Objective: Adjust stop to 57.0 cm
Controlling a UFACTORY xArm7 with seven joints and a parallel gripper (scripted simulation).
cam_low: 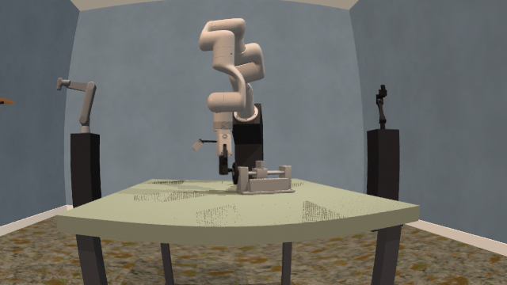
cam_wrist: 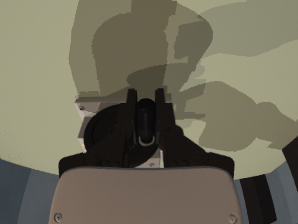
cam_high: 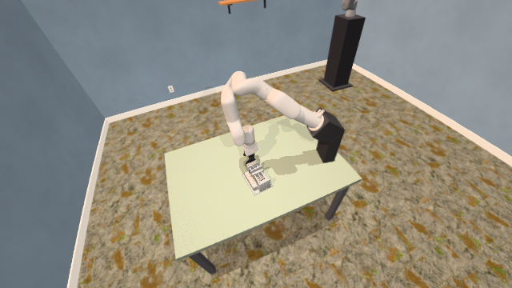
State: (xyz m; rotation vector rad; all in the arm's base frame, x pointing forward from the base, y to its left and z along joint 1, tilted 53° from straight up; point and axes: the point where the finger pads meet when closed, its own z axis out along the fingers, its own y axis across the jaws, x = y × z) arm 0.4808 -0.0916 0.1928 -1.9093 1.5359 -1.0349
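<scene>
My gripper is now 2 cm to the right of the black handwheel and 1 cm above it. The rest, counted from my hand: grey stop block: 14 cm to the left, 2 cm ahead.
</scene>
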